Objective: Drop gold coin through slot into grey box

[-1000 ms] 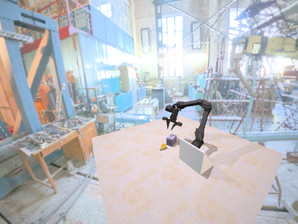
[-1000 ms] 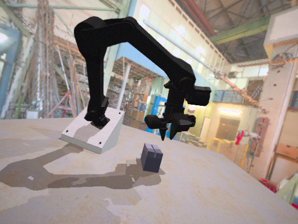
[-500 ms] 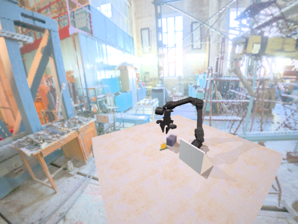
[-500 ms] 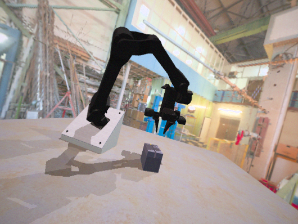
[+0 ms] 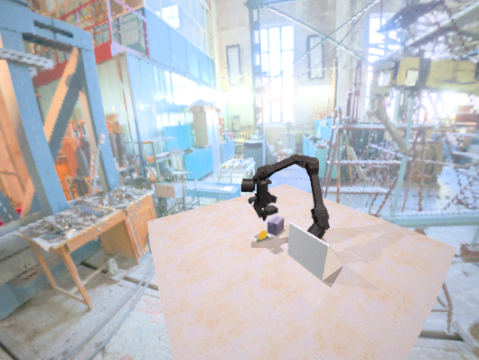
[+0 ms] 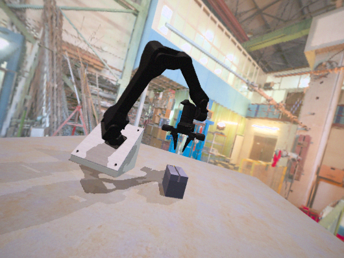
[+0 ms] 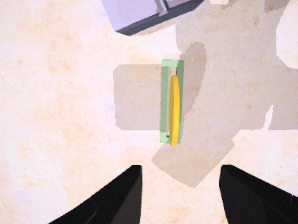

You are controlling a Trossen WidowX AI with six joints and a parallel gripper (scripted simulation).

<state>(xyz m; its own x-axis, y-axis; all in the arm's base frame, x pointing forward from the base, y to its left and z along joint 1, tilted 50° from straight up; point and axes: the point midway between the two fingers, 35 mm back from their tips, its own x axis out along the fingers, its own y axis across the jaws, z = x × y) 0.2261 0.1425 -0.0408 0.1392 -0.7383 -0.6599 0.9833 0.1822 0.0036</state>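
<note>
My gripper tip is 10 cm above the gold coin.
</note>
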